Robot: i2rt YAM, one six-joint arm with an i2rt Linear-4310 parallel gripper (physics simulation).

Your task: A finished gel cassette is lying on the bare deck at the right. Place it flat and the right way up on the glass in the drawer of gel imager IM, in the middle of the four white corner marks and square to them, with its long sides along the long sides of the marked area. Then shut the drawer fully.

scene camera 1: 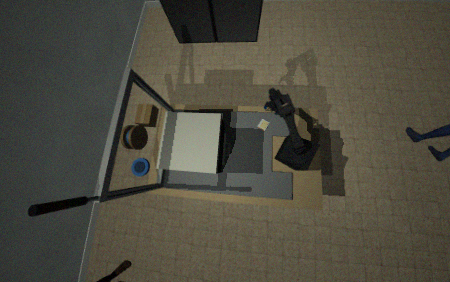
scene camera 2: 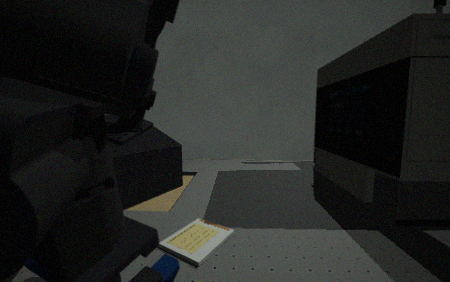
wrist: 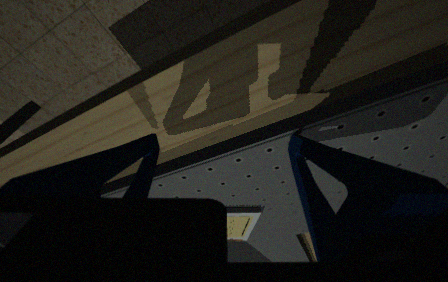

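Observation:
The gel cassette is a thin white slab with a yellow marked face and an orange strip at one end. It lies flat on the grey perforated deck, turned at an angle, and is partly hidden by the gripper body in the wrist view. My gripper is open and empty, beside the cassette near the deck's edge; in scene camera 2 a blue fingertip shows close to the cassette's near side. Gel imager IM is a large box with a dark front. Its drawer glass and corner marks cannot be made out.
The arm's dark base stands across from the imager. A brown box, a round brown container and a blue round dish are behind the imager, inside a dark frame. A person's legs show far right.

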